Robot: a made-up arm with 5 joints.
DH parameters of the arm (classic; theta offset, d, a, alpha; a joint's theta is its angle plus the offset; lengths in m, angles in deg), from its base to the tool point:
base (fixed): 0 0.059 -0.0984 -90
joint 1: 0 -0.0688 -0.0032 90
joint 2: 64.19 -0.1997 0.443 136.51
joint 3: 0 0.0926 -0.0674 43.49
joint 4: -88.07 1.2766 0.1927 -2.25
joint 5: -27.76 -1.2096 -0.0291 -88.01
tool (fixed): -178.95 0.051 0 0
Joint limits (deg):
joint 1: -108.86..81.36
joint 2: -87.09..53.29
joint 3: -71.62..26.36
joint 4: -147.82..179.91
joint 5: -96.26..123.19
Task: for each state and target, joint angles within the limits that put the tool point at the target. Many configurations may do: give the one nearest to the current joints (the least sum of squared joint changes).
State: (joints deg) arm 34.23 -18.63 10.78 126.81 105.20
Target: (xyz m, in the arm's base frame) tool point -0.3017 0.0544 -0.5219
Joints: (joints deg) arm 76.75 -38.65 6.57 130.74 108.32
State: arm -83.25 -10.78 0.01 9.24 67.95
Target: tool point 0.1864 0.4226 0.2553
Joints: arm -105.29 5.88 26.36 29.90 54.40
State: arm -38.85 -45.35 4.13 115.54 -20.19
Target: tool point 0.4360 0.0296 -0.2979
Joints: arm 3.21 -33.92 7.25 122.65 -11.82
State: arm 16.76 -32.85 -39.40 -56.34 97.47
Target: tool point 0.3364 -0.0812 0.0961
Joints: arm -29.06 -29.72 -68.80 -69.69 103.18
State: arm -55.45 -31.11 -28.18 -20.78 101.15
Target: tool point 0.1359 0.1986 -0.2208
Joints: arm -18.36 -13.01 1.26 -12.63 100.47
